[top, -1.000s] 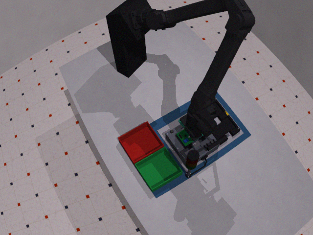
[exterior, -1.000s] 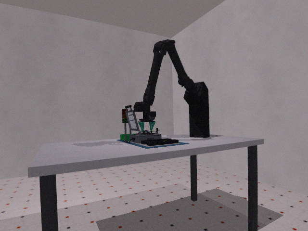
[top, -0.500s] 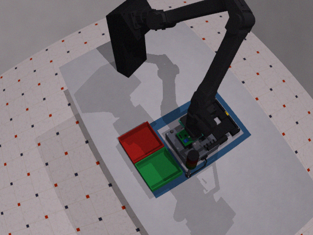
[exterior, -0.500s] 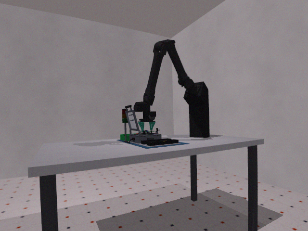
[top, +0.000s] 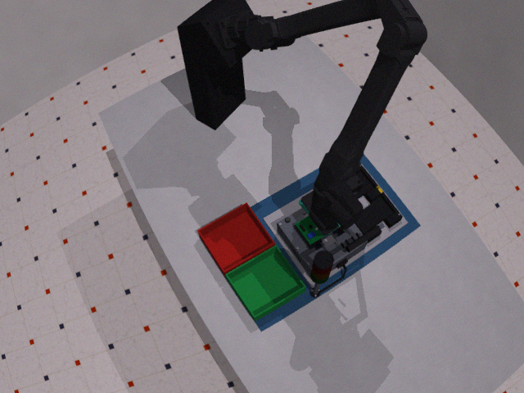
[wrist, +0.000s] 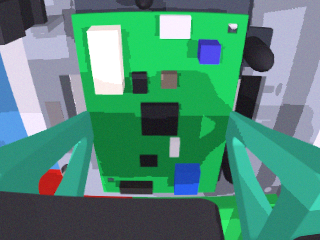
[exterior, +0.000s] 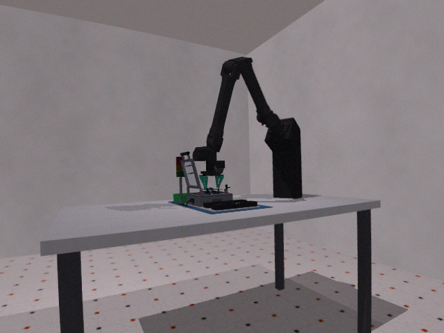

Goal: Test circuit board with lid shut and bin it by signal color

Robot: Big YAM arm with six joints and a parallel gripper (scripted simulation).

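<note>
My hand is right at the green circuit board. Round my hand: latch hook 7 cm behind, 5 cm to the left; then tester lid 12 cm ahead, 10 cm above, 2 cm to the left; then tester plate 1 cm to the left, 1 cm below, 1 cm ahead.
</note>
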